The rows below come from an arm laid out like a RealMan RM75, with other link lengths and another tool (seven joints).
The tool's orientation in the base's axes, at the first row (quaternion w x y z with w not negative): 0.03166, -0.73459, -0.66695, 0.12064
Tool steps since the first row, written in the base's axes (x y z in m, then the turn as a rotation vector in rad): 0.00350, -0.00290, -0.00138, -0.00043, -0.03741, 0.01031; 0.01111, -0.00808, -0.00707, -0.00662, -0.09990, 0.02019; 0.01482, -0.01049, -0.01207, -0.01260, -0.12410, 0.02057; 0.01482, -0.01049, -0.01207, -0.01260, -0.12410, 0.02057; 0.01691, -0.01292, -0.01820, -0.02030, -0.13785, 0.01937; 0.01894, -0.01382, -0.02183, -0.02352, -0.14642, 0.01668; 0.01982, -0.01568, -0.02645, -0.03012, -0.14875, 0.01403; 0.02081, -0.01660, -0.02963, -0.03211, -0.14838, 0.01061; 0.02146, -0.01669, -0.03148, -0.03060, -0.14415, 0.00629
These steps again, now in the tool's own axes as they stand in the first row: -0.00239, 0.00400, 0.00090, -0.03837, 0.00150, -0.00561; -0.00612, 0.01314, 0.00534, -0.10192, 0.00020, -0.00668; -0.00753, 0.01805, 0.00964, -0.12635, -0.00307, -0.00297; -0.00753, 0.01805, 0.00964, -0.12635, -0.00307, -0.00297; -0.00893, 0.02162, 0.01540, -0.14039, -0.00882, 0.00146; -0.00916, 0.02444, 0.01858, -0.14875, -0.01046, 0.00575; -0.01030, 0.02646, 0.02307, -0.15123, -0.01608, 0.01004; -0.01070, 0.02818, 0.02604, -0.15057, -0.01734, 0.01374; -0.01049, 0.02920, 0.02770, -0.14568, -0.01544, 0.01711
